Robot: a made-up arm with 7 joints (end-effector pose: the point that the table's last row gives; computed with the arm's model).
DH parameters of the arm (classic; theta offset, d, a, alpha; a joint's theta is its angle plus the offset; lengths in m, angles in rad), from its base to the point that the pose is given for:
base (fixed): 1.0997 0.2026 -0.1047 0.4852
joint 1: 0 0.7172 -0.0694 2.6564
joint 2: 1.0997 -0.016 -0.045 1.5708
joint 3: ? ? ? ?
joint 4: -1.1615 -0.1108 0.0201 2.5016
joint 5: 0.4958 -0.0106 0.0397 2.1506
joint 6: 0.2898 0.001 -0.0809 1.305
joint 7: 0 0.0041 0.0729 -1.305
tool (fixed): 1.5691 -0.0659 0 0
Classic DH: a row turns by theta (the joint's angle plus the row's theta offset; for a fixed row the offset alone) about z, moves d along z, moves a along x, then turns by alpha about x.
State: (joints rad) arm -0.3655 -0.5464 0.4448 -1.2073 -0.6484 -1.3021 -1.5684
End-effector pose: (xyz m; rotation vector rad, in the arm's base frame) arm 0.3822 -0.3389 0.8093 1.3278 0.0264 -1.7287
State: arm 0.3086 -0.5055 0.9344 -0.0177 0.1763 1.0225 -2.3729
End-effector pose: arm 0.3023 -0.3841 0.9380 1.3756 2.0836 -0.5814
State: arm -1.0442 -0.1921 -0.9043 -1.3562 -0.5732 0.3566 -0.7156
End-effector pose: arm 0.1288 -0.2731 0.9714 0.6211 -0.4929 0.5144
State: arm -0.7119 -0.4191 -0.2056 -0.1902 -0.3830 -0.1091 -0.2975
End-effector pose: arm 0.1984 -0.4498 0.9587 -0.1049 0.0630 -0.1763
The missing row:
joint 3: -1.5708 -0.153 0.093 1.5708
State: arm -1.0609 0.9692 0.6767 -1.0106 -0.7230 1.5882 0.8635
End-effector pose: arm -0.0068 -0.2612 0.9655 -0.6434 -0.2472 0.0613
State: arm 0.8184 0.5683 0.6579 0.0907 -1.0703 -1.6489 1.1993
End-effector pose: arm 0.4553 -0.4693 0.8491 -1.8316 0.4097 -0.1046
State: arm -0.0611 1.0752 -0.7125 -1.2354 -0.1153 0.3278 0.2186
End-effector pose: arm 0.0894 -0.3745 0.9389 0.1195 -1.1460 -0.2797
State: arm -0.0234 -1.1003 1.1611 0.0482 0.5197 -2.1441 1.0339
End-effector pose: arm 0.4422 -0.3365 0.8467 -1.8097 1.0299 -1.0911
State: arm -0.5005 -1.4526 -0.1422 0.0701 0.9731 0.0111 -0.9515
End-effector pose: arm 0.3118 -0.2370 0.9361 1.5560 0.4866 0.0591
